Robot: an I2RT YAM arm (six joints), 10 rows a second.
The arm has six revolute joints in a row. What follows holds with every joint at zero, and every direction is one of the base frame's.
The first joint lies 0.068 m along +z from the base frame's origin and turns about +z.
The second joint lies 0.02 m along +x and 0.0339 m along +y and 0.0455 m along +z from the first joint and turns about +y.
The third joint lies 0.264 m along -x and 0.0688 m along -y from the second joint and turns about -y.
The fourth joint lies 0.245 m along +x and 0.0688 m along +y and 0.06 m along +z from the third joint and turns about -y.
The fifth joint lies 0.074 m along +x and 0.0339 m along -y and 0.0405 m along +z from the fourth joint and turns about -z.
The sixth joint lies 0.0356 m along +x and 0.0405 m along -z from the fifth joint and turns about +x.
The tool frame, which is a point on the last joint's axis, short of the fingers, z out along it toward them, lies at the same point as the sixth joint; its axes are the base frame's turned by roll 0, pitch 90 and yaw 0 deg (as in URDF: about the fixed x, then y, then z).
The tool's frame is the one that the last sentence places.
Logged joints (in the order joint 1, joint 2, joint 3, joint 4, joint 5, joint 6), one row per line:
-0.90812 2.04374 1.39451 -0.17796 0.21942 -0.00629
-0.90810 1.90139 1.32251 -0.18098 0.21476 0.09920
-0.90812 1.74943 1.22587 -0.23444 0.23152 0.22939
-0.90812 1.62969 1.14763 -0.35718 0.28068 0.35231
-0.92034 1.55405 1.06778 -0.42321 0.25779 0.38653
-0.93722 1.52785 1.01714 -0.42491 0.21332 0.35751
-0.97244 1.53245 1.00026 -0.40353 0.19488 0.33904
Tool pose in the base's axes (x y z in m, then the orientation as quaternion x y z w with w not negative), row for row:
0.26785 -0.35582 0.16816 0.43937 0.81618 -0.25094 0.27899
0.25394 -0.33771 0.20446 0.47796 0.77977 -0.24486 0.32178
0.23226 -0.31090 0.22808 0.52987 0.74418 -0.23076 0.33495
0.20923 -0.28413 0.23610 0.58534 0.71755 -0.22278 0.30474
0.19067 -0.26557 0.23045 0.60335 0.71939 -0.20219 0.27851
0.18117 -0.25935 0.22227 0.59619 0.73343 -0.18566 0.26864
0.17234 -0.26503 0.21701 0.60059 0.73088 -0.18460 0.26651
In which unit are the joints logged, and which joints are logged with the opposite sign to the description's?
The joints are logged in radians. Opposite sign: none.
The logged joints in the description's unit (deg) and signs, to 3 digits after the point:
-52.031 117.098 79.900 -10.196 12.572 -0.360
-52.030 108.942 75.774 -10.369 12.305 5.684
-52.031 100.235 70.237 -13.432 13.265 13.143
-52.031 93.374 65.754 -20.465 16.082 20.186
-52.732 89.041 61.179 -24.248 14.770 22.147
-53.699 87.539 58.278 -24.346 12.222 20.484
-55.717 87.803 57.311 -23.121 11.166 19.426

